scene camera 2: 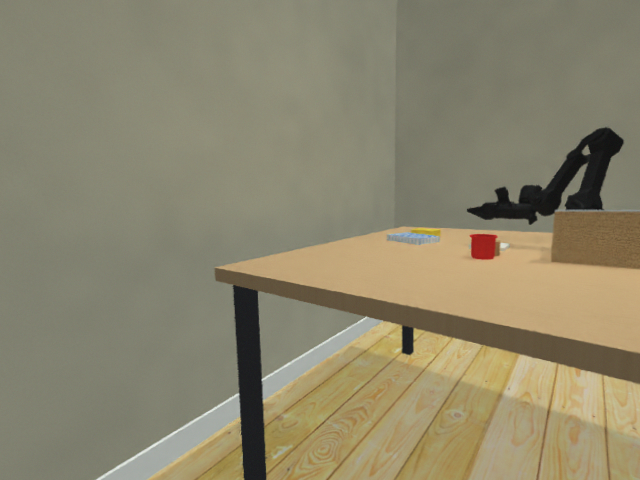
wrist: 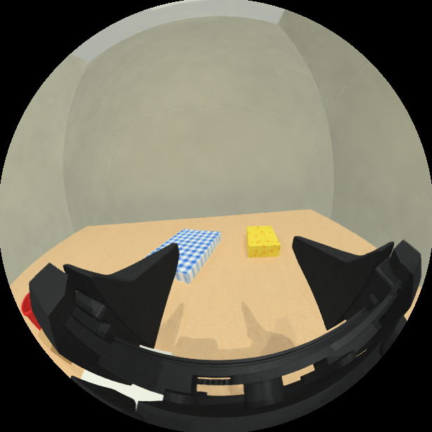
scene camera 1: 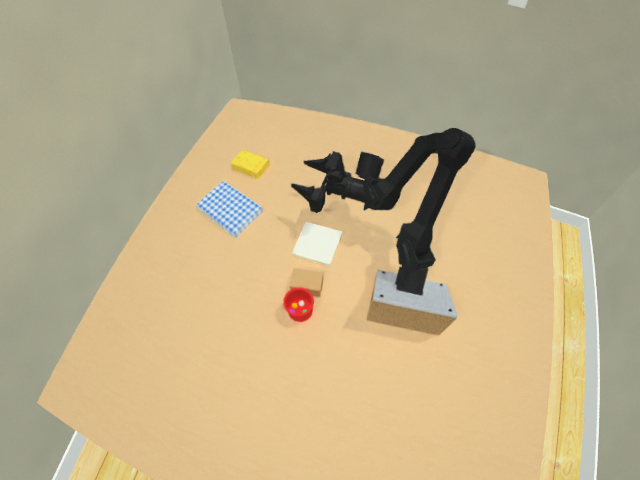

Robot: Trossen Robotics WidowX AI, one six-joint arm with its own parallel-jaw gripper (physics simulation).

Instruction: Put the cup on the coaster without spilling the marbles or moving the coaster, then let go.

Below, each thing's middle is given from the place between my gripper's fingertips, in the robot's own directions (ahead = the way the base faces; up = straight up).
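Labels:
Offsets from my hand: the white square coaster (scene camera 1: 316, 243) is 130 mm to the left of it, 100 mm behind it and 120 mm below it; the red cup (scene camera 1: 295, 295) is 330 mm to the left of it, 110 mm behind it and 90 mm below it.

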